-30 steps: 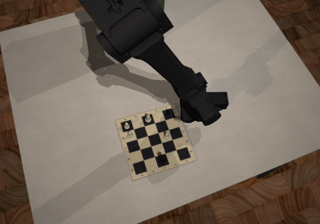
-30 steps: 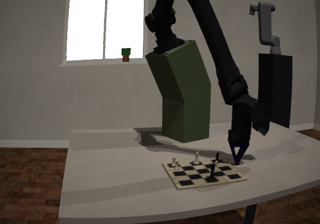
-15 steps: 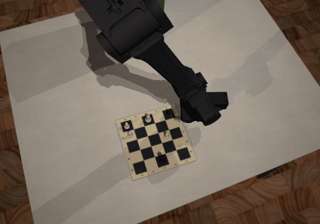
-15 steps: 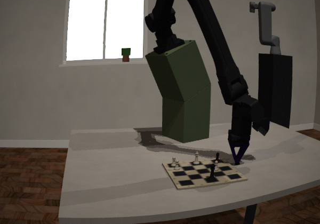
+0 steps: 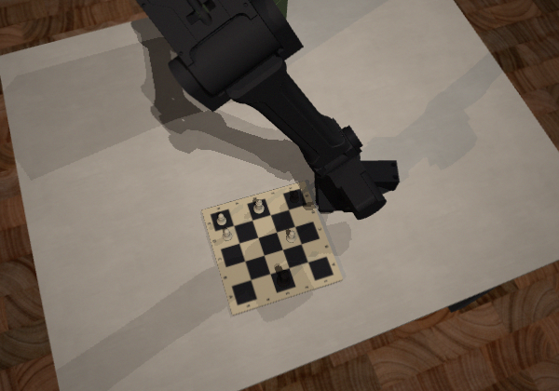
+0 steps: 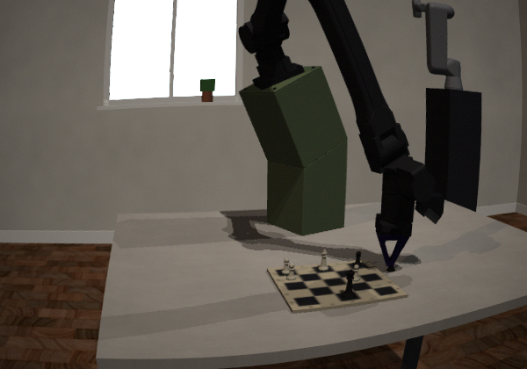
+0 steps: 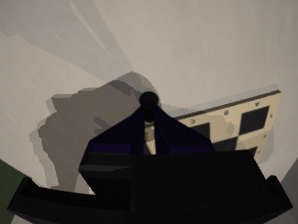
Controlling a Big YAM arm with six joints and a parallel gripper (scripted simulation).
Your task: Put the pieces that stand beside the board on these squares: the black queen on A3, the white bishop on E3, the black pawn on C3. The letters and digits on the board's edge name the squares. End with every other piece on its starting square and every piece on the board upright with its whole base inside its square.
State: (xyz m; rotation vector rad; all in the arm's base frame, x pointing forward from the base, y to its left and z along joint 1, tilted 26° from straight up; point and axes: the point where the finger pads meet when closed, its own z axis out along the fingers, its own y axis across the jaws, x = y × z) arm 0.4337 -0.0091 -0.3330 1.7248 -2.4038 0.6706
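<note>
Right now the chessboard is 14 cm to the right of my hand, 3 cm ahead of it and 2 cm below it. From my hand the other things lie so: black queen (14 cm to the right, 11 cm ahead, 1 cm above); then white bishop (13 cm to the right, 5 cm behind, 1 cm above).
</note>
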